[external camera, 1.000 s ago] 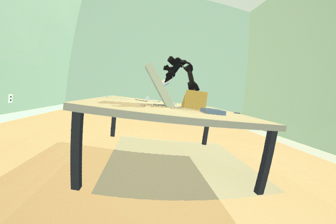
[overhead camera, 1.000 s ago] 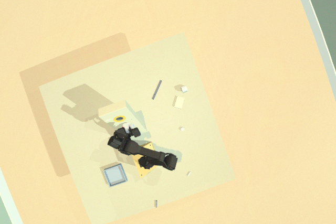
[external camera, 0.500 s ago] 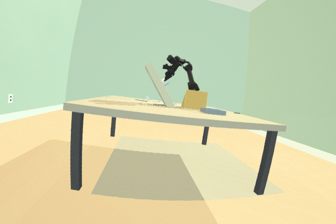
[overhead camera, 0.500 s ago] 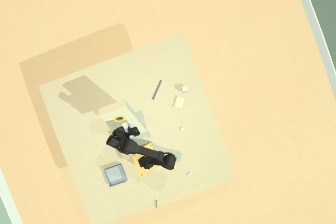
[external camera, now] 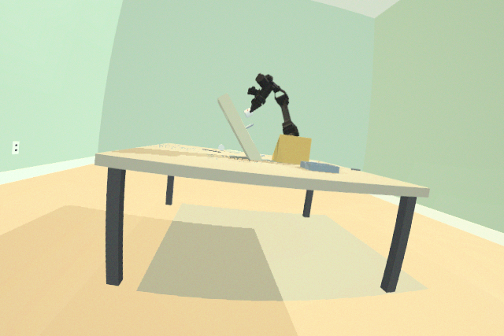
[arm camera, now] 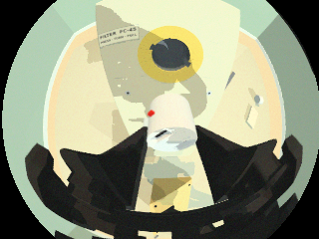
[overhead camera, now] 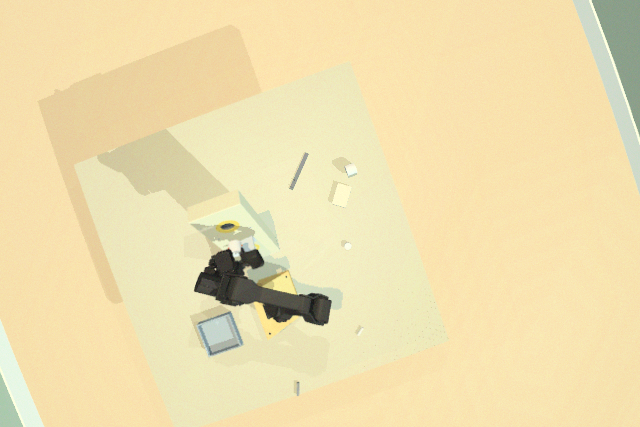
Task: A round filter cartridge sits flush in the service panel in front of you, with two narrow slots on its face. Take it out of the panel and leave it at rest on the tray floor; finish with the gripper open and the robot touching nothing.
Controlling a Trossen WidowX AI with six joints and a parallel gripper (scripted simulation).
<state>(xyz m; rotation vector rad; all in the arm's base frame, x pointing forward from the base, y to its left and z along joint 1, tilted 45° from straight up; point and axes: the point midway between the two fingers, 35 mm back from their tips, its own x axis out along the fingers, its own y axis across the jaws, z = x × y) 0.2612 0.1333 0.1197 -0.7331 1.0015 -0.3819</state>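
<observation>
My gripper tip is now 36 cm past the blue-grey tray, 27 cm to the right of it and 25 cm above it. From my gripper tip the other things lie so: cream tile (42 cm to the right, 26 cm below, 5 cm ahead); service panel (8 cm below, 5 cm ahead); round filter cartridge (right at my gripper tip).
</observation>
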